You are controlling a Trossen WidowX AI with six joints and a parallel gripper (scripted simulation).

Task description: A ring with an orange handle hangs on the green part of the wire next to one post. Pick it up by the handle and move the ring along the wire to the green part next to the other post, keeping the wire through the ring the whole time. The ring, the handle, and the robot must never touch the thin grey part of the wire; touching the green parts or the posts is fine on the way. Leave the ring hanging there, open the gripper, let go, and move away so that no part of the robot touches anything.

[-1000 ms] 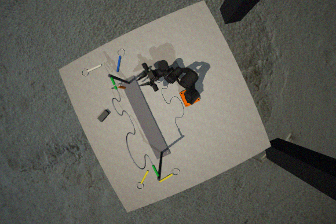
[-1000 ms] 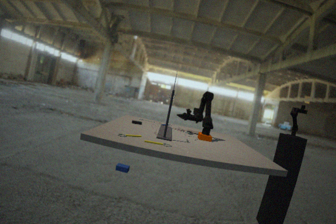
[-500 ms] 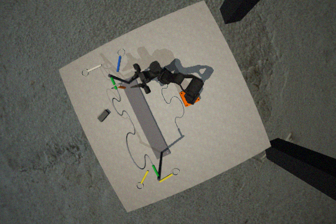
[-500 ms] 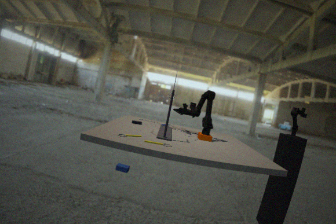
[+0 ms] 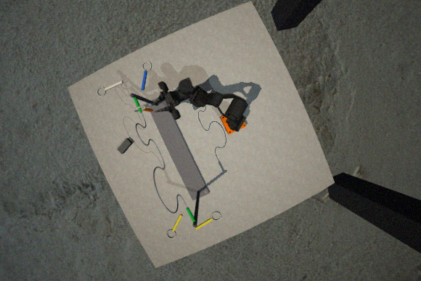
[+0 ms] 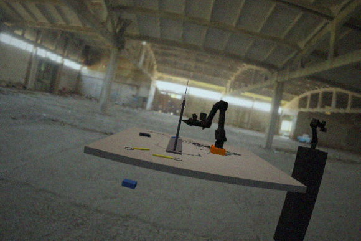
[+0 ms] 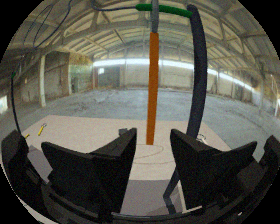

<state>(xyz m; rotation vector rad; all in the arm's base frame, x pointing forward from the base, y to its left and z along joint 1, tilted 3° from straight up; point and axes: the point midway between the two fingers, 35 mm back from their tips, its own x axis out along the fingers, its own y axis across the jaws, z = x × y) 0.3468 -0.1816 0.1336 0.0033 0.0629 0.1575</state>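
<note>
Now: gripper tip 8 cm below the orange-handled ring and 2 cm short of it. The rest, counted from my gripper tip: white-handled ring (30 cm ahead, 23 cm to the right, 20 cm below); then blue-handled ring (25 cm to the right, 20 cm below, 5 cm ahead); then dark block (28 cm ahead, 19 cm below, 13 cm to the left).
</note>
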